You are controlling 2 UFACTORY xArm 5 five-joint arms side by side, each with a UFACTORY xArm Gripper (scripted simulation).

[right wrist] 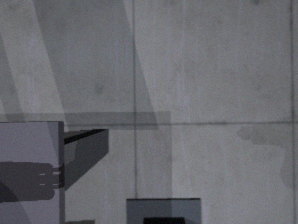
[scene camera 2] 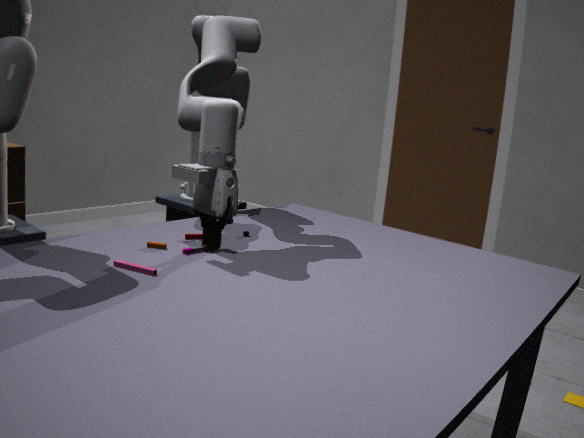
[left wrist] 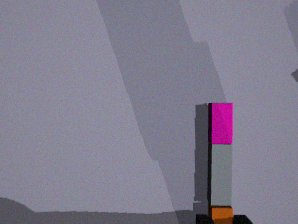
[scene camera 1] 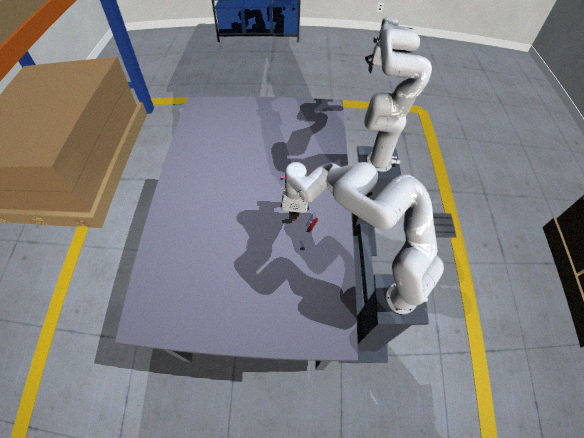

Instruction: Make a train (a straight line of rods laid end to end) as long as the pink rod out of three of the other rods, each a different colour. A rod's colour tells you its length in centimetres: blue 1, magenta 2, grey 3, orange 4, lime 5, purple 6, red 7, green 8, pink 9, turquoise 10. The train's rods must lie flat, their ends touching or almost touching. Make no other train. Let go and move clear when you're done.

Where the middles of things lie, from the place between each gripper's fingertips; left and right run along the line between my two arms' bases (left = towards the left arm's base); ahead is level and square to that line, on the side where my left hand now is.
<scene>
I see my left gripper (scene camera 2: 211, 246) 4 cm to the left of the grey rod (left wrist: 219, 185) and 2 cm above it. Also, from my left hand: magenta rod (left wrist: 219, 114) 1 cm behind, 6 cm to the right, 2 cm below.
Right now my right hand is 660 mm to the right of the magenta rod, 420 mm short of it and 240 mm above it. From my right hand the other things lie so: grey rod 680 mm to the left, 420 mm ahead, 240 mm below.
</scene>
